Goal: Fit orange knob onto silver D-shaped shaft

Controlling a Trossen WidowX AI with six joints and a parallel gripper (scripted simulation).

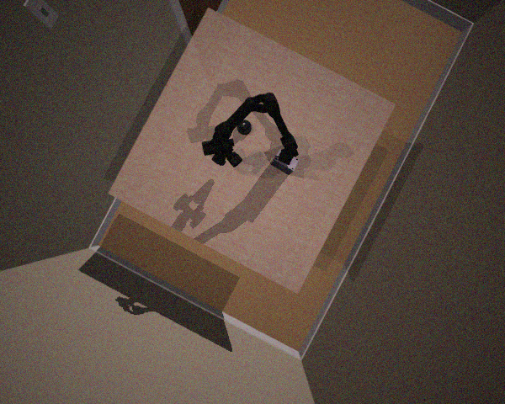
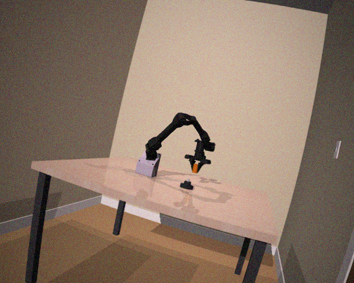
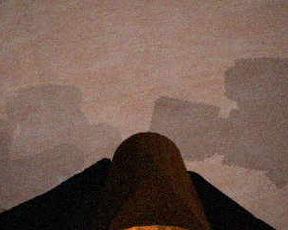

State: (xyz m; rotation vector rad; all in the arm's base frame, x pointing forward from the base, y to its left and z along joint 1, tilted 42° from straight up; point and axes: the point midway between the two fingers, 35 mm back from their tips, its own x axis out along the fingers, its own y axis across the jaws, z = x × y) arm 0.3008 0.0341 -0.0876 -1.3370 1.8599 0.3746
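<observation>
My gripper tip is 1 cm past the dark round pedestal, 20 cm to the left of it and 6 cm above it. Round my gripper tip: orange knob 3 cm above.
</observation>
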